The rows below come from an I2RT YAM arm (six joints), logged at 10 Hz.
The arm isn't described. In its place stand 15 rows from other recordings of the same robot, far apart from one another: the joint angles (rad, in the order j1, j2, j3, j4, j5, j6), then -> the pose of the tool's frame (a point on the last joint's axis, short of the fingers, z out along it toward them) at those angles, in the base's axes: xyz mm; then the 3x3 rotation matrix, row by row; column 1 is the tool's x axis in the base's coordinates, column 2 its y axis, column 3 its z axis.
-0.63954, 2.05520, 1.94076, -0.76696, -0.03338, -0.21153 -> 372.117 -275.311 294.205; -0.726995 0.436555 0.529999; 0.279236 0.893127 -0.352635; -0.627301 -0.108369 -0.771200
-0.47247, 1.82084, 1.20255, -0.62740, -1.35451, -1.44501 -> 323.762 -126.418 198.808; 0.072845 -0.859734 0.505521; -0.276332 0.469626 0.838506; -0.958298 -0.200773 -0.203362
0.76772, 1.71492, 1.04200, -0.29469, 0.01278, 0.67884 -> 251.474 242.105 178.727; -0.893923 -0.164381 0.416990; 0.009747 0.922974 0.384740; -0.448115 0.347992 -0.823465
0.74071, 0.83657, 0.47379, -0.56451, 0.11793, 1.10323 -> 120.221 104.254 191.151; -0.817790 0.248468 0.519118; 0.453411 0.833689 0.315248; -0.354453 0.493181 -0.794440
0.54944, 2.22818, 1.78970, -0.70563, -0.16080, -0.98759 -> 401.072 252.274 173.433; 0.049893 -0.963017 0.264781; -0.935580 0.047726 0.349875; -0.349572 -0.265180 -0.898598
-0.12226, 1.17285, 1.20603, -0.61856, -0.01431, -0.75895 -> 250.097 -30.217 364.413; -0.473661 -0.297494 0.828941; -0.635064 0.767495 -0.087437; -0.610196 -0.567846 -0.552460
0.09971, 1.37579, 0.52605, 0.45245, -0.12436, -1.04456 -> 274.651 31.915 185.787; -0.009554 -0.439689 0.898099; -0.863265 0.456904 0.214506; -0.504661 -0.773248 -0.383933
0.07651, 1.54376, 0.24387, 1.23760, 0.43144, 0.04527 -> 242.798 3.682 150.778; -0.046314 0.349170 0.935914; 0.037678 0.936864 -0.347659; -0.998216 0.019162 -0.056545
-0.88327, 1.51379, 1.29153, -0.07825, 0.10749, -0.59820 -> 226.561 -281.912 349.209; -0.624563 0.582882 0.519778; -0.121697 0.584783 -0.802009; -0.771434 -0.564161 -0.294299
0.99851, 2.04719, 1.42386, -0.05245, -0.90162, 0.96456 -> 220.215 393.404 193.705; -0.893925 -0.207585 -0.397248; -0.446302 0.330431 0.831643; -0.041374 0.920719 -0.388027
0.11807, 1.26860, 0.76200, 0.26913, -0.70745, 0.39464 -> 278.293 56.311 275.354; -0.491238 -0.571877 0.656994; 0.235987 0.638684 0.732388; -0.838448 0.514819 -0.178791
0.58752, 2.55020, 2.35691, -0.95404, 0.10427, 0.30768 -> 448.245 294.067 172.764; -0.879341 -0.261672 0.397853; -0.223729 0.964557 0.139908; -0.420362 0.034016 -0.906719
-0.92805, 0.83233, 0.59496, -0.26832, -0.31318, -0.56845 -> 122.001 -144.625 257.184; -0.567669 0.349307 0.745477; -0.096346 0.871112 -0.481541; -0.817600 -0.345180 -0.460849
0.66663, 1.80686, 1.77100, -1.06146, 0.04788, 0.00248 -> 298.672 232.823 323.851; -0.700938 -0.598744 0.387546; -0.548334 0.799866 0.244015; -0.456087 -0.041465 -0.888969
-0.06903, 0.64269, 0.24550, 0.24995, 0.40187, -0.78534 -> 162.066 -25.163 216.623; -0.421300 0.214354 0.881226; -0.623159 0.637544 -0.453002; -0.658922 -0.739994 -0.135020
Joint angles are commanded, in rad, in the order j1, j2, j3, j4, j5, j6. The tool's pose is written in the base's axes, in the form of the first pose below.
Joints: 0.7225 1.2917 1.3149 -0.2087 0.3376 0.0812
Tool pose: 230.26 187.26 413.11; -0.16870 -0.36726 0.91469; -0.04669 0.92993 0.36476; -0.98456 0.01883 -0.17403
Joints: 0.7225 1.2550 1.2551 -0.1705 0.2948 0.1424
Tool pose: 224.01 183.68 406.15; -0.18523 -0.39565 0.89953; 0.01774 0.91387 0.40562; -0.98253 0.09109 -0.16226
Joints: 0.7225 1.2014 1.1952 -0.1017 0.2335 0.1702
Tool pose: 214.03 177.68 406.47; -0.15935 -0.45027 0.87856; 0.07920 0.88123 0.46600; -0.98404 0.14384 -0.10477
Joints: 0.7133 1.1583 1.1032 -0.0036 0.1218 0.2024
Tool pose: 207.94 174.21 395.36; -0.15558 -0.53746 0.82881; 0.12924 0.82074 0.55649; -0.97933 0.19369 -0.05823
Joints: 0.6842 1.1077 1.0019 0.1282 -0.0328 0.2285
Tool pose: 201.97 166.24 385.94; -0.13194 -0.64397 0.75359; 0.18453 0.73099 0.65697; -0.97393 0.22574 0.02239
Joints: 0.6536 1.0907 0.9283 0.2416 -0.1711 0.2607
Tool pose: 201.36 161.86 375.88; -0.12848 -0.72531 0.67633; 0.22152 0.64375 0.73247; -0.96665 0.24393 0.07796
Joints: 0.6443 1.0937 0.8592 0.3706 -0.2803 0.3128
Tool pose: 200.53 162.97 364.13; -0.14184 -0.79107 0.59505; 0.26331 0.54932 0.79304; -0.95423 0.26916 0.13038
